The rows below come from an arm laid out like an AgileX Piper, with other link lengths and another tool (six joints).
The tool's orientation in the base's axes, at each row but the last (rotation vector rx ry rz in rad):
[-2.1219, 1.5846, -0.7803]
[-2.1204, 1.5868, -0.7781]
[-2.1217, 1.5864, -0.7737]
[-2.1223, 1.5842, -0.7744]
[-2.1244, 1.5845, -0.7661]
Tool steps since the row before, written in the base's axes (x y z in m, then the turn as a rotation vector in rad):
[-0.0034, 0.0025, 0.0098, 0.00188, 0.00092, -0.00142]
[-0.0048, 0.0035, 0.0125, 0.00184, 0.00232, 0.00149]
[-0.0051, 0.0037, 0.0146, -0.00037, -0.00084, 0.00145]
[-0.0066, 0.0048, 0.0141, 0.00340, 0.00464, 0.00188]
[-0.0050, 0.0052, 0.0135, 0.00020, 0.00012, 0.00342]
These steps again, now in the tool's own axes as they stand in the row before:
[-0.0011, -0.0041, -0.0098, -0.00078, -0.00082, 0.00226]
[-0.0018, -0.0049, -0.0128, -0.00153, -0.00294, -0.00005]
[-0.0017, -0.0060, -0.0146, 0.00102, -0.00034, -0.00134]
[-0.0031, -0.0049, -0.0152, -0.00333, -0.00502, 0.00057]
[-0.0034, -0.0058, -0.0138, 0.00060, -0.00222, -0.00254]

